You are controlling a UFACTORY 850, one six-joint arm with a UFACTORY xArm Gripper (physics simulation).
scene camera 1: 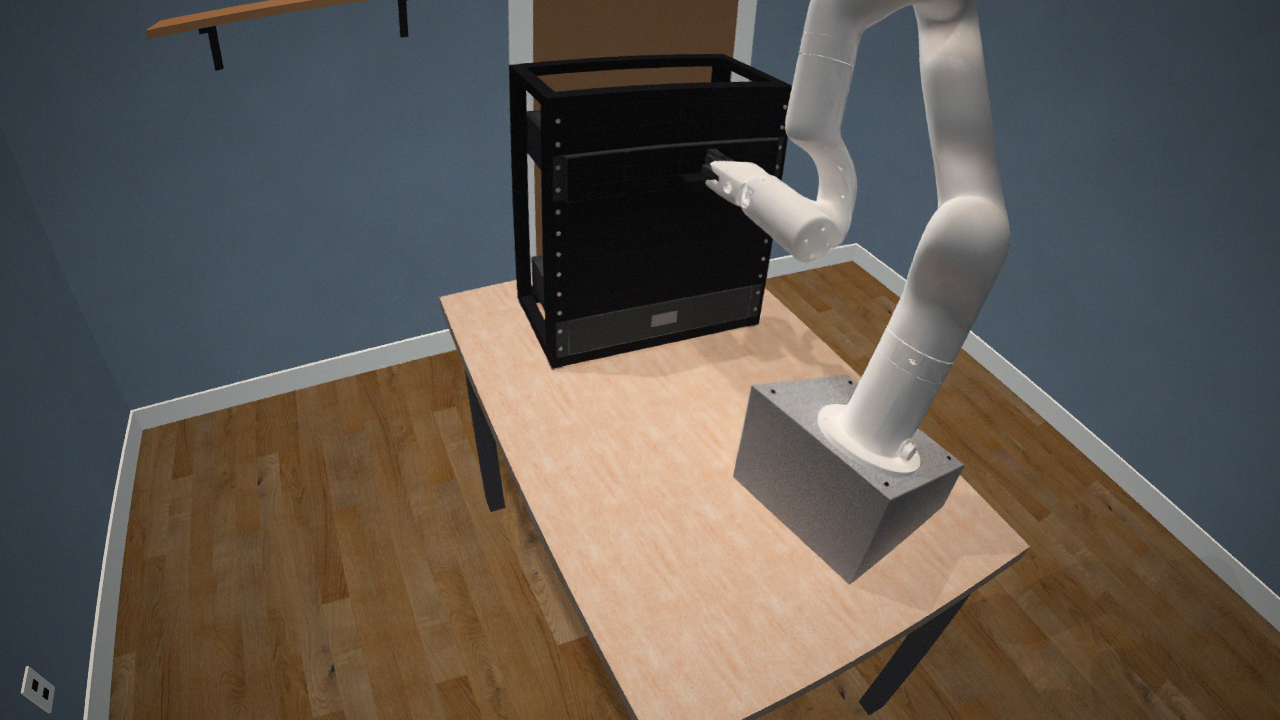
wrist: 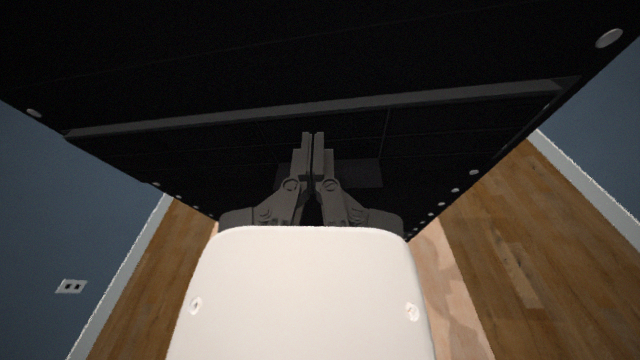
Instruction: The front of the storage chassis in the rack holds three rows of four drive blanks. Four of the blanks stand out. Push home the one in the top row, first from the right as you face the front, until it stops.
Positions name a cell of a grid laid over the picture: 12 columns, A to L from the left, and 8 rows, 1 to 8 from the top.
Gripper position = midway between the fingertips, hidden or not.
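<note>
Through scene camera 1 I can see my gripper (scene camera 1: G2) and a black rack (scene camera 1: F3). The wrist view gives me the rack (wrist: D3) as well, along with my gripper (wrist: F4).
</note>
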